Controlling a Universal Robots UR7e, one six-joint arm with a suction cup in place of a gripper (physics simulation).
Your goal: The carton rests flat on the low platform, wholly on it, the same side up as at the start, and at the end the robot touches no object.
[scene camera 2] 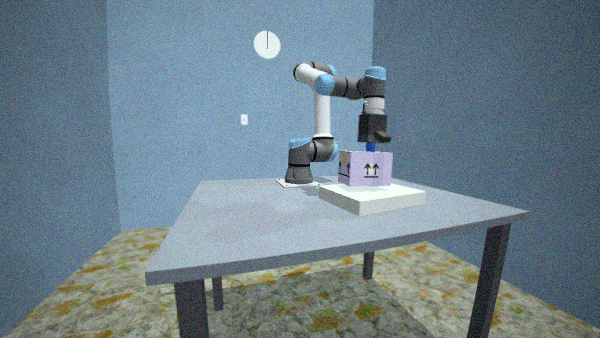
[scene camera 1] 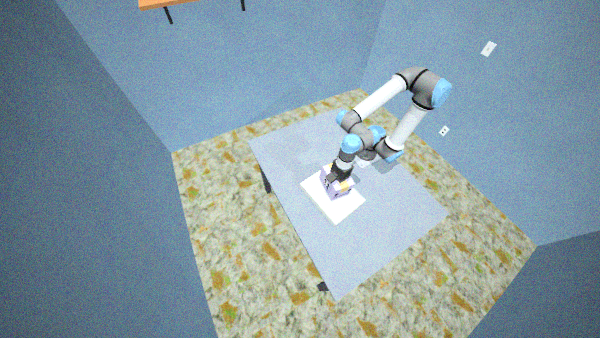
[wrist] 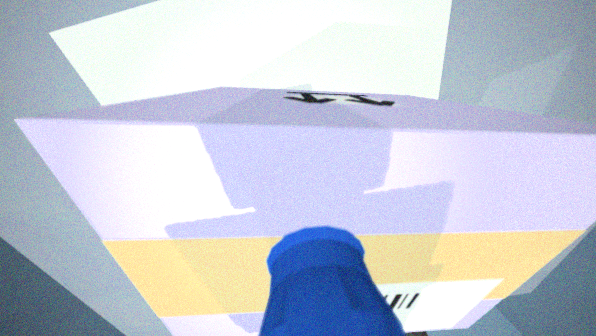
A white low platform shows in scene camera 2 [363,200], in scene camera 1 and in the wrist view. One and the same spot on the white low platform: [scene camera 1: 335,211] is [wrist: 158,84].
